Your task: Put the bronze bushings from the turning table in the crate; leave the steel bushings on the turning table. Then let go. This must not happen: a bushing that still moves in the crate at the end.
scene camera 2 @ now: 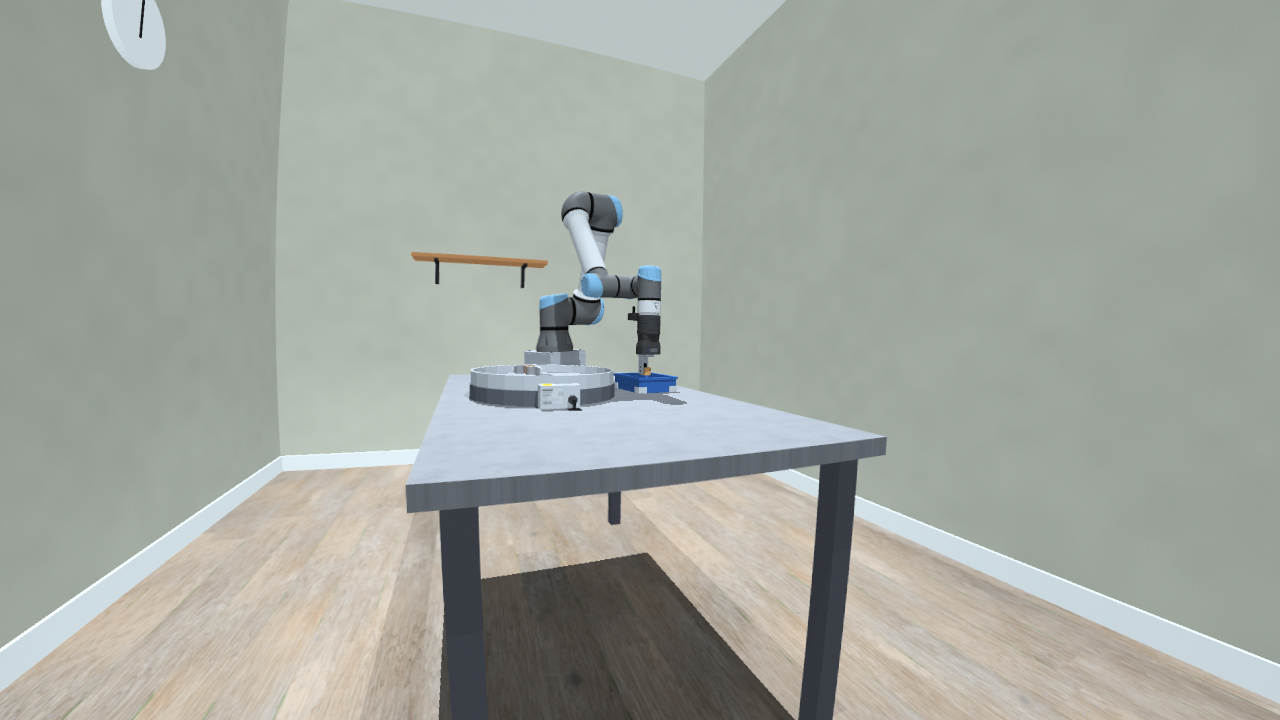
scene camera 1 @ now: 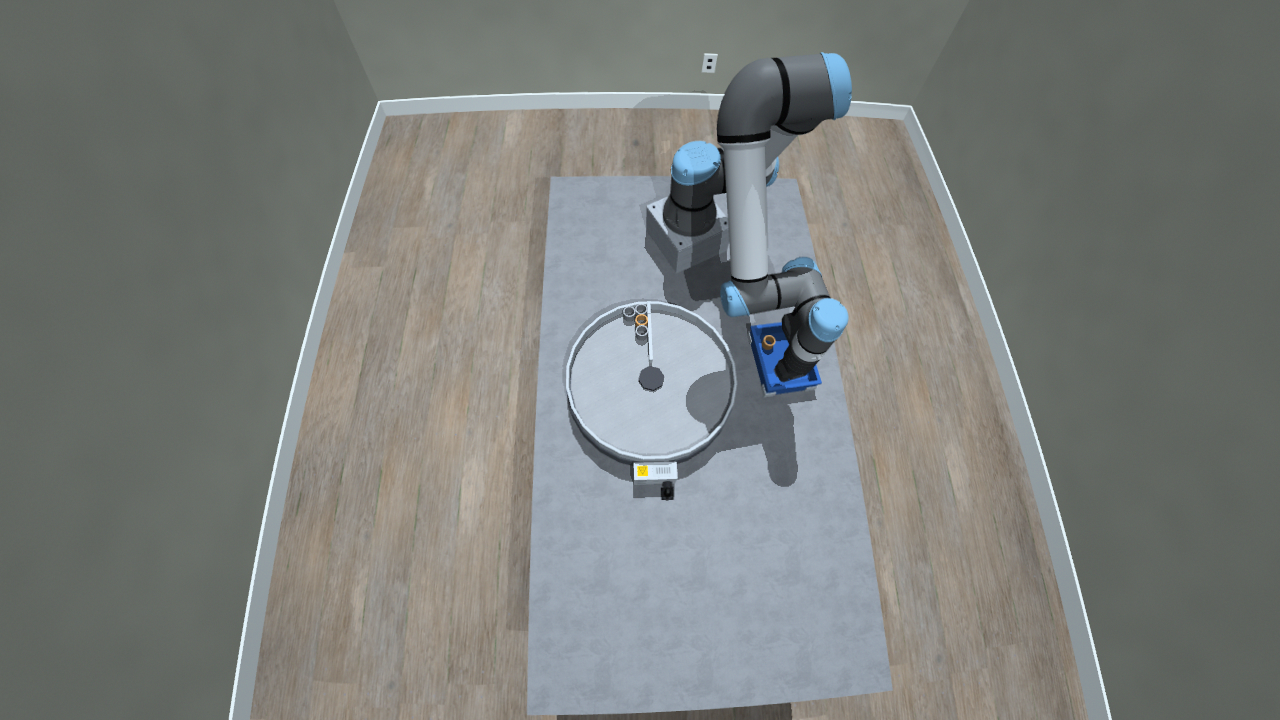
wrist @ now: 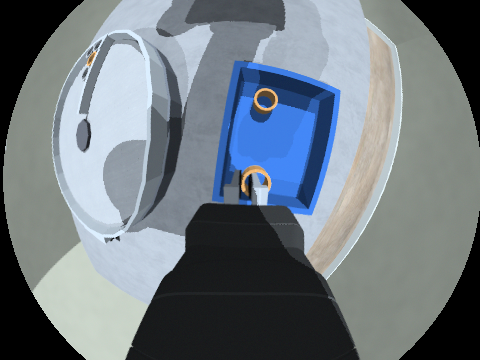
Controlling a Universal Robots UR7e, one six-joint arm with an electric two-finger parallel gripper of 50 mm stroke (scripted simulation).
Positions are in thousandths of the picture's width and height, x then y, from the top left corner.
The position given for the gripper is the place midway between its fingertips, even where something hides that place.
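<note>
The gripper appears at (scene camera 2: 503, 519) and again at (wrist: 511, 496). A turning table can be seen at (scene camera 1: 520, 548), as well as at (scene camera 2: 432, 537) and (wrist: 209, 504), while a blue crate shows at (scene camera 1: 632, 531), (scene camera 2: 496, 531) and (wrist: 611, 399).
</note>
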